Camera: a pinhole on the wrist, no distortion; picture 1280 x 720 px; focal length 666.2 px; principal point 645.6 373.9 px. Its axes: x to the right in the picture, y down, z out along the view. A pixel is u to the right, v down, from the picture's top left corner.
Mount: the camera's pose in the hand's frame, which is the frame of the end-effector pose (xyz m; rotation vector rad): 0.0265 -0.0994 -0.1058 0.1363 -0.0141 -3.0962
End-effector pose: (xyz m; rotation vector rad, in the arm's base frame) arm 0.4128 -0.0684 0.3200 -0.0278 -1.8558 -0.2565
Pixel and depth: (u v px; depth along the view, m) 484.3 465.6 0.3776
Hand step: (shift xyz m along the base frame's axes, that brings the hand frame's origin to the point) -0.3104 -0.0977 -0.0179
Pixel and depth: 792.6 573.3 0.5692
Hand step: -0.4246 -0.1624 -0.3018
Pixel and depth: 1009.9 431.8 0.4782
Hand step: -0.2687 -0.0482 -0.3793
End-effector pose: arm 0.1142 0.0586 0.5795 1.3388 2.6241 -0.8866
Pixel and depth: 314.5 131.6 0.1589
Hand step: -0.0946 0.0167 -0.0589
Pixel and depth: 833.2 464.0 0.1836
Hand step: -0.0845 -0.1238 0.0096
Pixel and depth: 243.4 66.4 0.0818
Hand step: -0.0823 0.0321 0.0238
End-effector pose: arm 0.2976 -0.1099 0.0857 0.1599 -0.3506 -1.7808
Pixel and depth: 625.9 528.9 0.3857
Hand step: -0.2561 0.0722 0.2059
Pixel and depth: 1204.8 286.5 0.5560
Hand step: -0.0414 0.5437 0.3312
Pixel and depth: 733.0 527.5 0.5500
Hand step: -0.3156 0.1966 0.3337
